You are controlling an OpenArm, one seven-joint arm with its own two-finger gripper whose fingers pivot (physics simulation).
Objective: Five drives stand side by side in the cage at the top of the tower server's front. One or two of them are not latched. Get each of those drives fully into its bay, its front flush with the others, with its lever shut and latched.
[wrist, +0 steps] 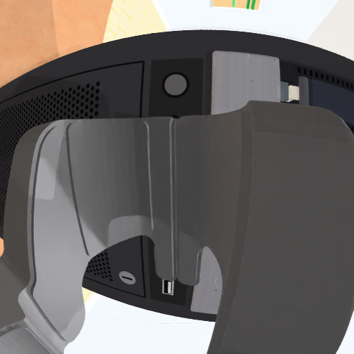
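The tower server's dark front [180, 44] fills much of the wrist view, turned sideways. At the upper right, part of the drive cage shows: a dark blue drive part [331, 95] with a grey edge bar, and a small pale latch-like piece [293, 92] beside it. The rest of the cage and the other drives are hidden behind the right finger or out of view, so I cannot tell which levers are latched. My gripper [186, 202] is shut and empty, its fingertips together in front of the control strip, near the grey panel's lower part.
A light grey panel [246, 80] runs between the cage and the dark control strip. The strip has a round button [175, 85] and a USB port [168, 287]. A perforated panel [75, 102] with a slotted lock [127, 277] is at the left. An orange-brown surface [55, 30] shows upper left.
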